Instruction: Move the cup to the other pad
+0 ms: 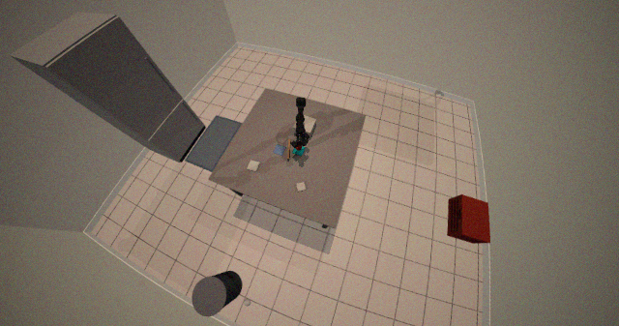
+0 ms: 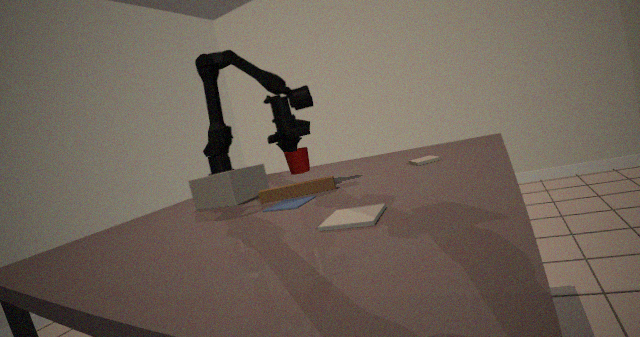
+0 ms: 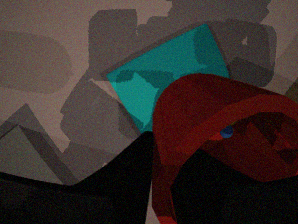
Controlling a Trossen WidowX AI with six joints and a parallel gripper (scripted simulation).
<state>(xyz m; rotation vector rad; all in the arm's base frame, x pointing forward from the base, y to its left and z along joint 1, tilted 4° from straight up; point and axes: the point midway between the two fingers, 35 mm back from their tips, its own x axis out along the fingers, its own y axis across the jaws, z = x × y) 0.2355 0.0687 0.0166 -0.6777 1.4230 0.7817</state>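
Now: gripper tip 10 cm above the teal pad, 2 cm to the left of it and 2 cm short of it. Round my gripper tip: cup (2 cm to the right, 2 cm ahead); then blue pad (21 cm to the right, 10 cm below, 6 cm ahead); then wooden bar (12 cm to the right, 8 cm below, 4 cm ahead).
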